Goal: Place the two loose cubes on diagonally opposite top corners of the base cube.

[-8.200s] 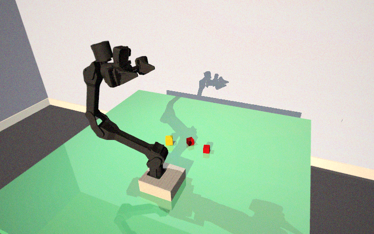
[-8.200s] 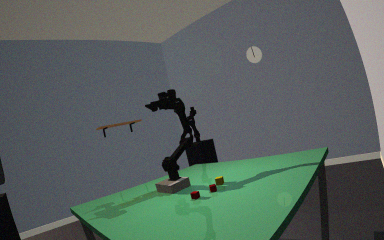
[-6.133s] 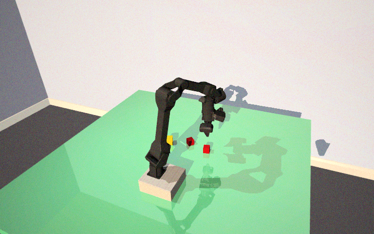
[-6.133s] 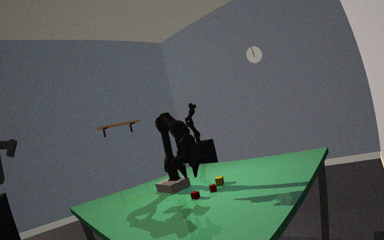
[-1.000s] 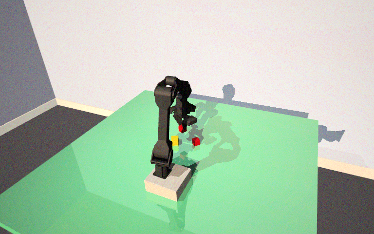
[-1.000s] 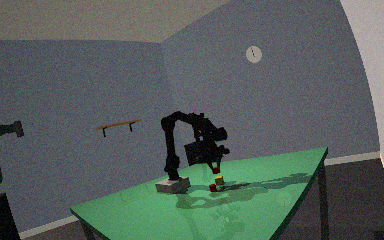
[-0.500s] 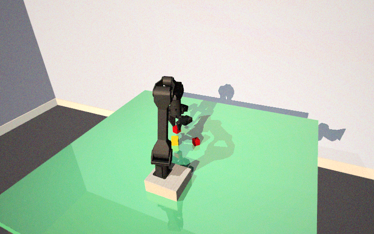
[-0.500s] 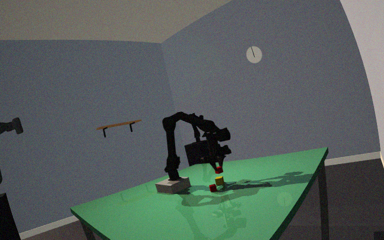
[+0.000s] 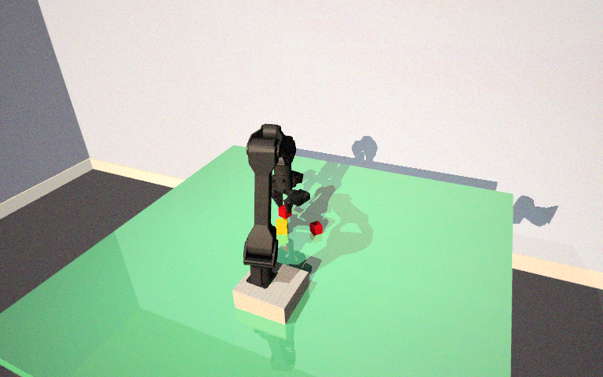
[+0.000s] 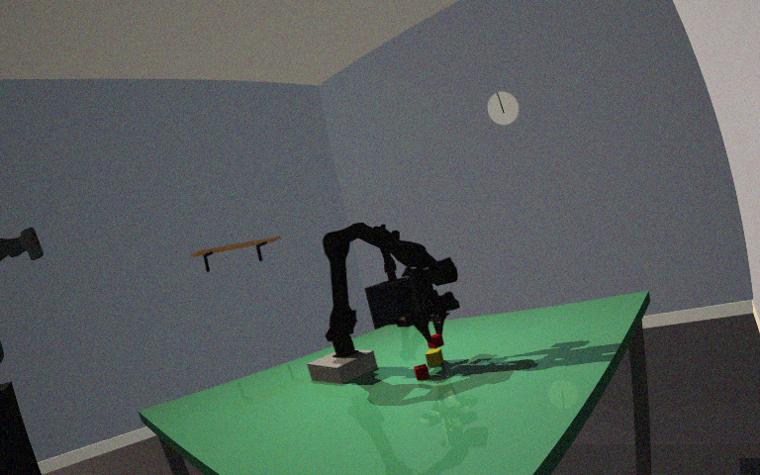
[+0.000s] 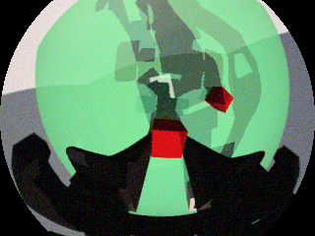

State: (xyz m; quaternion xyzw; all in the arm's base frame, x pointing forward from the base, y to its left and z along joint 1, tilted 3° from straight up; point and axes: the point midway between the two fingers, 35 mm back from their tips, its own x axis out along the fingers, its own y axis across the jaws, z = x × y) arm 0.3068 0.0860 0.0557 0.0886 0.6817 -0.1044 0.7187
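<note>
My gripper tip is now 20 mm past the yellow base cube and 50 mm above it.
</note>
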